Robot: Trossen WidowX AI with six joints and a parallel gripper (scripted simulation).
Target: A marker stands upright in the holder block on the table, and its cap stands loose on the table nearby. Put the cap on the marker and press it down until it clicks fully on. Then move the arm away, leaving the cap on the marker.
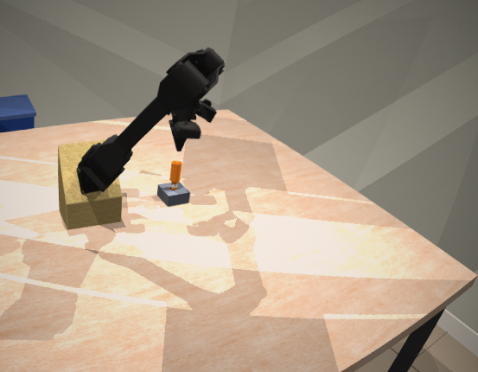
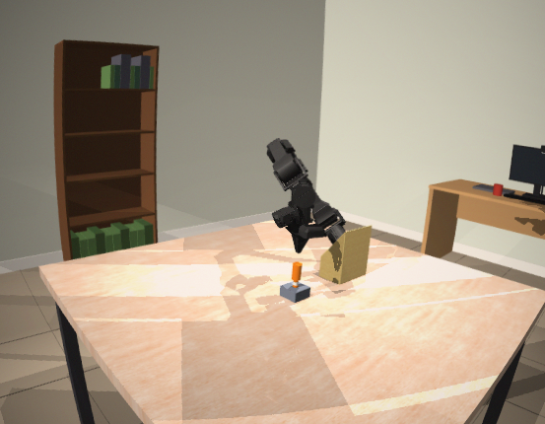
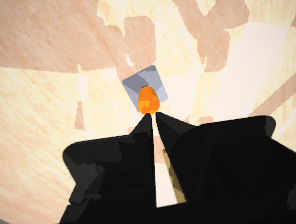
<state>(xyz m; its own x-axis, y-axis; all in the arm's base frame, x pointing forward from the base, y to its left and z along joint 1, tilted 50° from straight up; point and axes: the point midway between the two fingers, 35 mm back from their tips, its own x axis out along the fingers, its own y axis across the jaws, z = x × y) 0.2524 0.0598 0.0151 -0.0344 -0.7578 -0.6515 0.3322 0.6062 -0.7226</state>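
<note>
Now: the orange cap 6 cm below my gripper tip. Also, from my gripper tip: orange marker 7 cm below.
</note>
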